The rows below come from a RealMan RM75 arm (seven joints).
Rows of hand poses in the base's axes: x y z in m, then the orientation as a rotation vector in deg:
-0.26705 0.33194 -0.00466 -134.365 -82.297 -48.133
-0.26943 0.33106 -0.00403 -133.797 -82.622 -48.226
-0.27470 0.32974 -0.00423 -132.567 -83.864 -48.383
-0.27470 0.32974 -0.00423 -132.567 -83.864 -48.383
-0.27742 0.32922 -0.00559 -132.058 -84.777 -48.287
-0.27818 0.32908 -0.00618 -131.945 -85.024 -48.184
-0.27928 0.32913 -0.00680 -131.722 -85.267 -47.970
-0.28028 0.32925 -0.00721 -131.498 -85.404 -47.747
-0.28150 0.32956 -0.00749 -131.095 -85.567 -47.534
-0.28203 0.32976 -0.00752 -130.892 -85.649 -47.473
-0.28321 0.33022 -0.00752 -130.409 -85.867 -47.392
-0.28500 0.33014 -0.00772 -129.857 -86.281 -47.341
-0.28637 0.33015 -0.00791 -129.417 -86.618 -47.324
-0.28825 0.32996 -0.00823 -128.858 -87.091 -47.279
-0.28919 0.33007 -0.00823 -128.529 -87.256 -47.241
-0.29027 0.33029 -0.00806 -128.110 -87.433 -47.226
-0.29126 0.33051 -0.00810 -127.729 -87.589 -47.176
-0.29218 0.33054 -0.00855 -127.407 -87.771 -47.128
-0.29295 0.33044 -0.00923 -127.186 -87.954 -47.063
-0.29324 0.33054 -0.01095 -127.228 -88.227 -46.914
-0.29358 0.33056 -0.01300 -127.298 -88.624 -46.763
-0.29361 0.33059 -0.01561 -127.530 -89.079 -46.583
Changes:
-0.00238 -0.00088 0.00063 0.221 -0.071 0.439
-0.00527 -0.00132 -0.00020 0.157 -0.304 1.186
0.00000 0.00000 0.00000 0.000 0.000 0.000
-0.00272 -0.00052 -0.00136 -0.192 -0.151 0.684
-0.00076 -0.00014 -0.00059 -0.080 0.007 0.184
-0.00110 0.00005 -0.00062 -0.019 0.104 0.264
-0.00100 0.00012 -0.00041 0.041 0.146 0.222
-0.00122 0.00031 -0.00028 0.148 0.162 0.333
-0.00053 0.00020 -0.00003 0.081 0.050 0.160
-0.00118 0.00046 0.00000 0.188 0.066 0.379
-0.00179 -0.00008 -0.00020 0.125 -0.012 0.494
-0.00137 0.00001 -0.00019 0.098 -0.030 0.393
-0.00188 -0.00019 -0.00032 0.093 -0.039 0.522
-0.00094 0.00011 0.00000 0.117 0.025 0.263
-0.00108 0.00022 0.00017 0.174 0.021 0.316
-0.00099 0.00022 -0.00004 0.154 0.045 0.292
-0.00092 0.00003 -0.00045 0.100 0.023 0.269
-0.00077 -0.00010 -0.00068 0.029 0.016 0.214
-0.00029 0.00010 -0.00172 -0.212 -0.008 0.113
-0.00034 0.00002 -0.00205 -0.304 -0.059 0.147
-0.00003 0.00003 -0.00261 -0.449 -0.091 0.081

